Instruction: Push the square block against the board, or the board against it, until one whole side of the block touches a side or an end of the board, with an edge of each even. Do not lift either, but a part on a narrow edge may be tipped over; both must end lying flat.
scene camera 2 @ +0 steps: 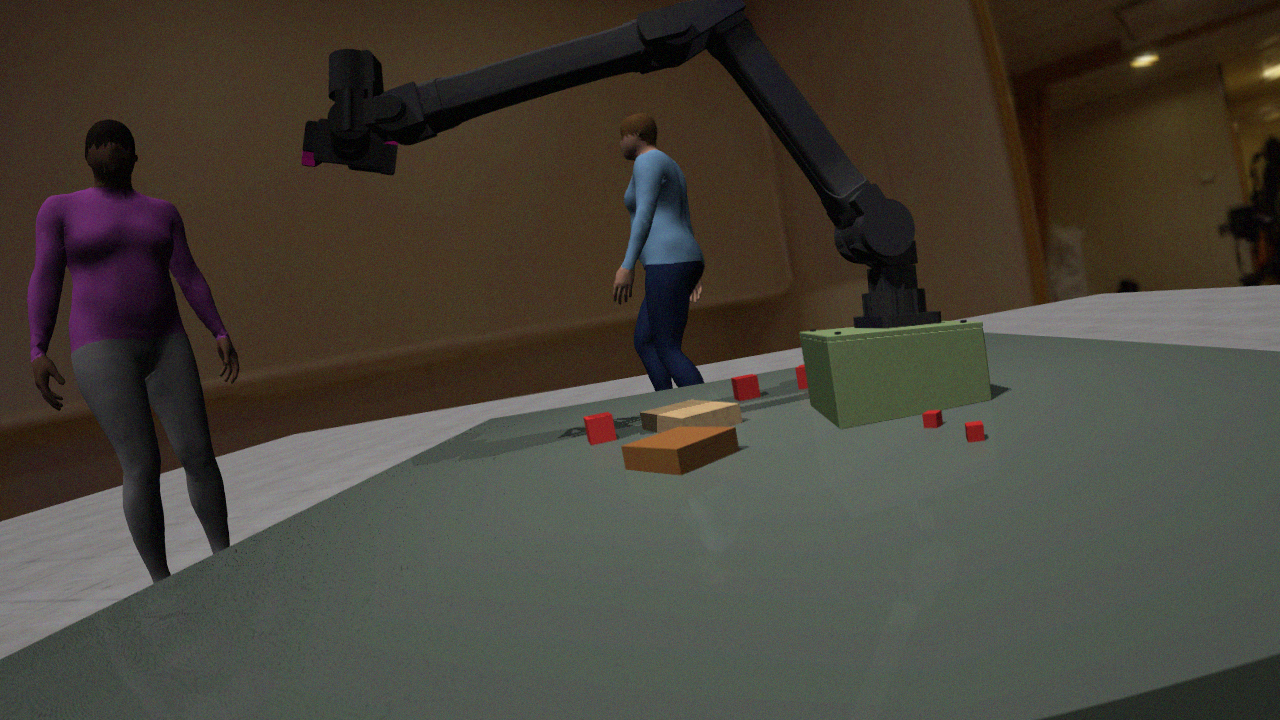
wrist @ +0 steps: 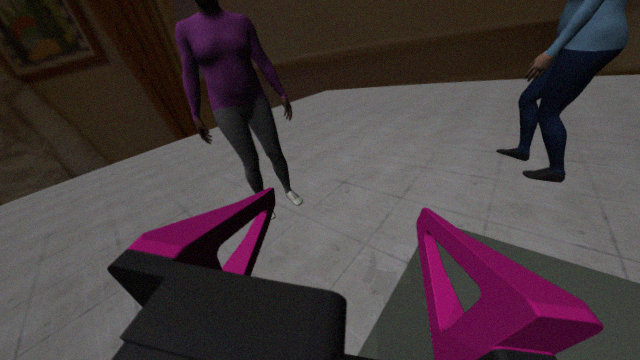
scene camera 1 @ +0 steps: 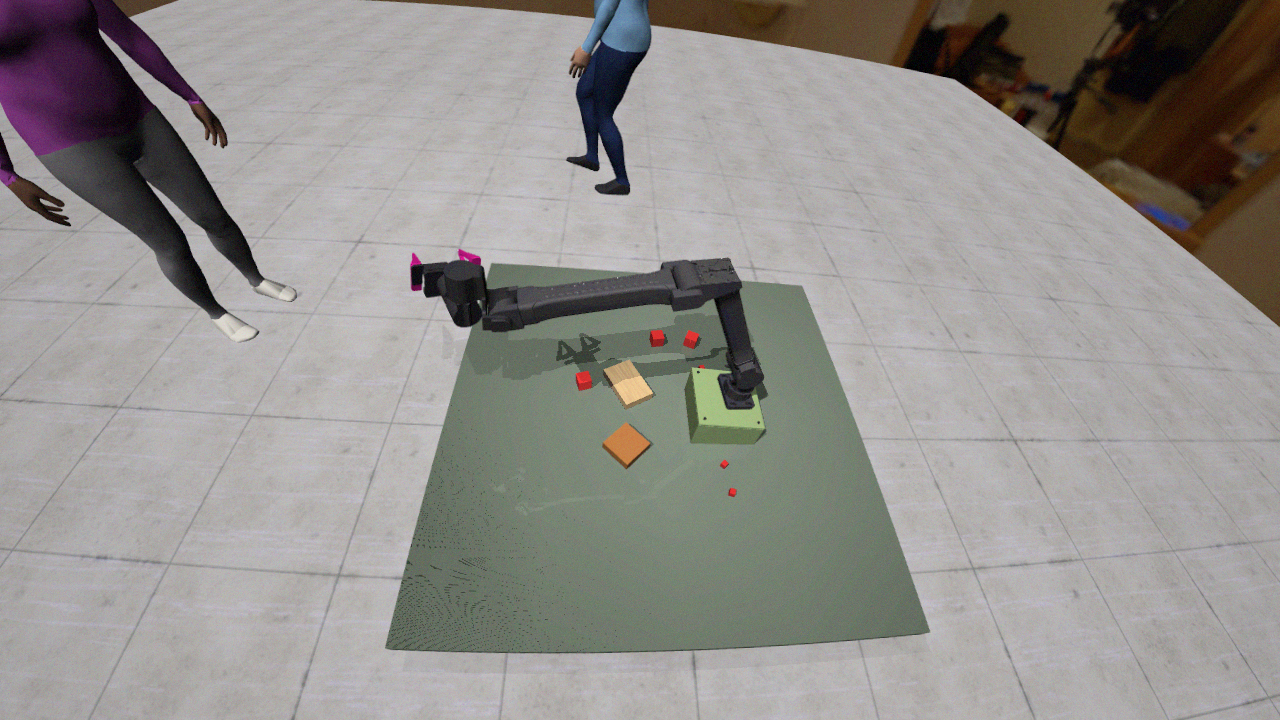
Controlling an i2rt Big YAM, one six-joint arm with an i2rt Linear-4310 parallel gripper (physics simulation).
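Where they show: gripper, fingertip midpoint: (scene camera 2: 351, 162) (wrist: 345, 205) (scene camera 1: 436, 253); arm's base, link origin: (scene camera 2: 895, 325) (scene camera 1: 734, 392).
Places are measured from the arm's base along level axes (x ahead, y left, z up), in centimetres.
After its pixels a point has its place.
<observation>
The orange square block (scene camera 1: 626, 445) @(x 33.4, y 11.0, z -7.5 cm) (scene camera 2: 680, 449) @(x 33.5, y 16.7, z -7.7 cm) lies flat on the green mat (scene camera 1: 671, 573) @(x 26.1, y 45.7, z -10.4 cm) (scene camera 2: 805, 573) @(x 28.5, y 46.2, z -10.4 cm). The pale wooden board (scene camera 1: 629, 385) @(x 30.0, y -9.7, z -7.5 cm) (scene camera 2: 693, 414) @(x 30.0, y -4.1, z -7.5 cm) lies flat behind it, turned at a different angle, with a gap between them. A shadow falls on part of the board. My gripper (scene camera 1: 438, 255) @(x 76.7, y -12.4, z 41.4 cm) (scene camera 2: 349, 152) @(x 76.7, y -12.4, z 41.4 cm) (wrist: 345, 205) @(x 76.7, y -12.4, z 41.4 cm) is open and empty, with its magenta fingers wide apart. It is high up, beyond the mat's far left corner and well away from both parts. Neither part shows in the wrist view.
A red cube (scene camera 1: 583, 380) @(x 44.2, y -11.6, z -6.4 cm) (scene camera 2: 599, 428) @(x 43.9, y -10.8, z -8.1 cm) stands just left of the board. Two more red cubes (scene camera 1: 657, 337) @(x 18.0, y -28.4, z -6.4 cm) (scene camera 1: 691, 339) @(x 6.1, y -27.1, z -6.4 cm) are behind it. The green base box (scene camera 1: 726, 433) @(x 4.5, y 11.4, z -3.9 cm) (scene camera 2: 908, 376) @(x 4.5, y 11.4, z -5.5 cm) carries the arm at right; small red cubes (scene camera 1: 724, 463) @(x 5.6, y 18.5, z -8.8 cm) (scene camera 1: 732, 491) @(x 5.5, y 27.0, z -8.8 cm) lie in front. Two people stand beyond the mat.
</observation>
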